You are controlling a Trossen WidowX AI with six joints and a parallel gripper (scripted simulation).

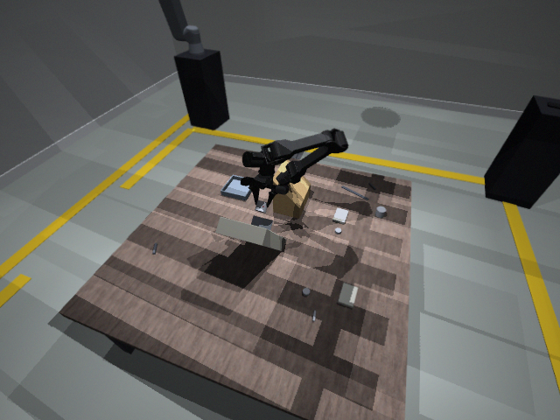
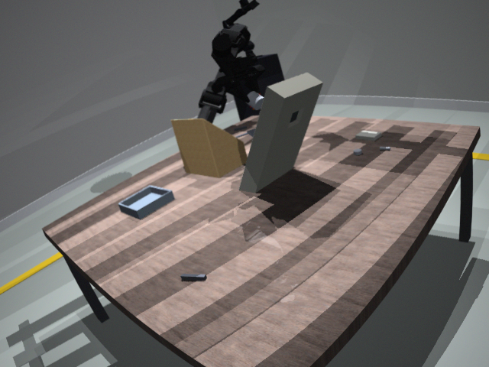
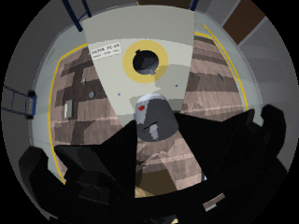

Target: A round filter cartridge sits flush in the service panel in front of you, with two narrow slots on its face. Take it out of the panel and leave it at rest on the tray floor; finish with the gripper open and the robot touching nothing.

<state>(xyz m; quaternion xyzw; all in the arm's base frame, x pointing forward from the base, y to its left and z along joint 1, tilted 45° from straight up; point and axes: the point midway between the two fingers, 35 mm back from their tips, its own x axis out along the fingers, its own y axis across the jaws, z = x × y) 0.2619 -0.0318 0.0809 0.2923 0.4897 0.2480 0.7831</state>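
Now: the blue-grey tray 320 mm to the right of my gripper tip, 300 mm behind it and 250 mm below it. Also, from my gripper tip: round filter cartridge right at my gripper tip; then grey service panel 110 mm below, 70 mm ahead.
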